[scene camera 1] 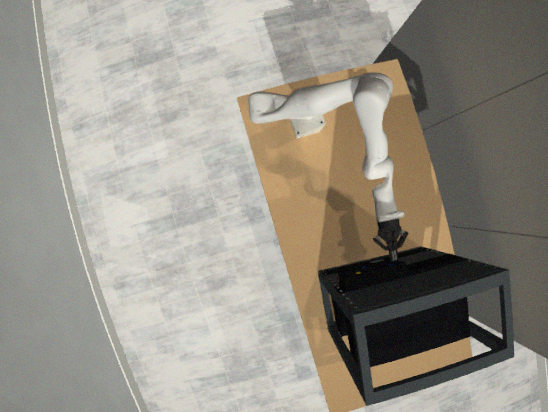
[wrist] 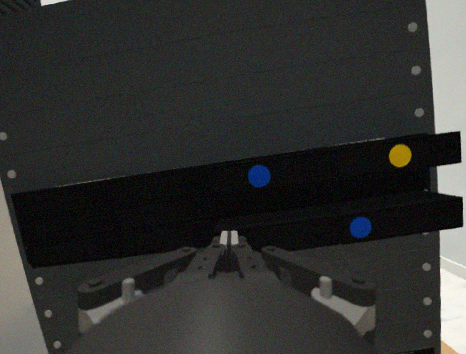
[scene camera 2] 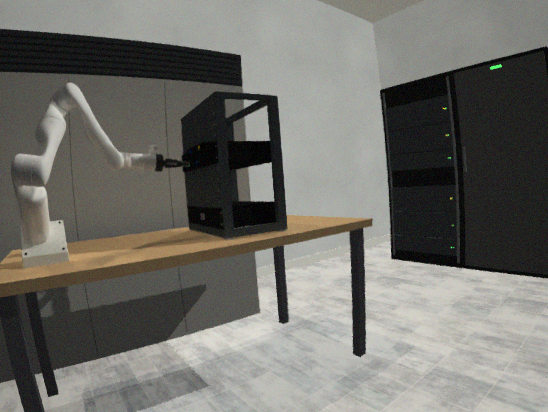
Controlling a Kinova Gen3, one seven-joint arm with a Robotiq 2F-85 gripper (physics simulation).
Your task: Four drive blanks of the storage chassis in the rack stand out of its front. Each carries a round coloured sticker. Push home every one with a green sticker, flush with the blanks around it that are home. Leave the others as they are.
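The black storage chassis sits in the dark rack. In the wrist view, a blank with a blue sticker is in the upper row, and a blank with a yellow sticker is at the upper right. A lower blank with another blue sticker stands out of the front, its top face showing. No green sticker shows; the fingertips cover part of the lower row. My gripper is shut and empty, its tips at the chassis front, left of the lower blue sticker. Contact cannot be told.
The rack stands on the wooden table. Plain dark panels fill the rack front above the chassis. Rack side rails with round screws flank it. A tall dark cabinet stands apart in the background at right.
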